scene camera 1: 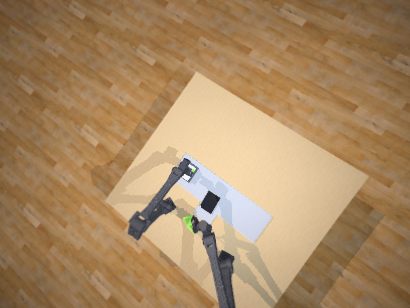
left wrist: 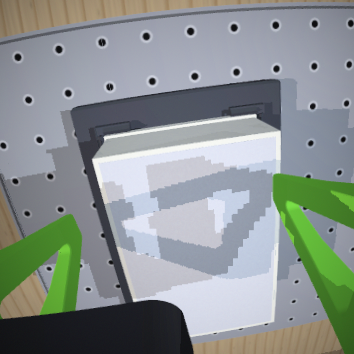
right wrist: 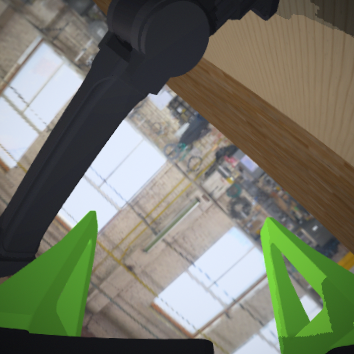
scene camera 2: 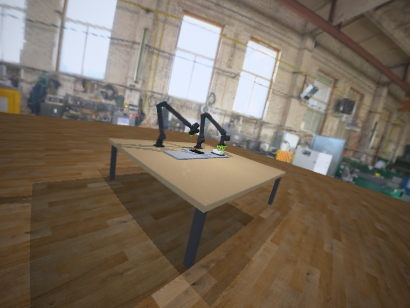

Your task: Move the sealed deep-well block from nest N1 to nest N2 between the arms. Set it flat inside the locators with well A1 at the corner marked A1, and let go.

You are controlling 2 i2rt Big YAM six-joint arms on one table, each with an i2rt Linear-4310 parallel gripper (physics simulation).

my left gripper: open, holds nothing
my right gripper: open, holds nothing
a white deep-well block [left wrist: 190, 206]: on a dark nest [left wrist: 92, 121]
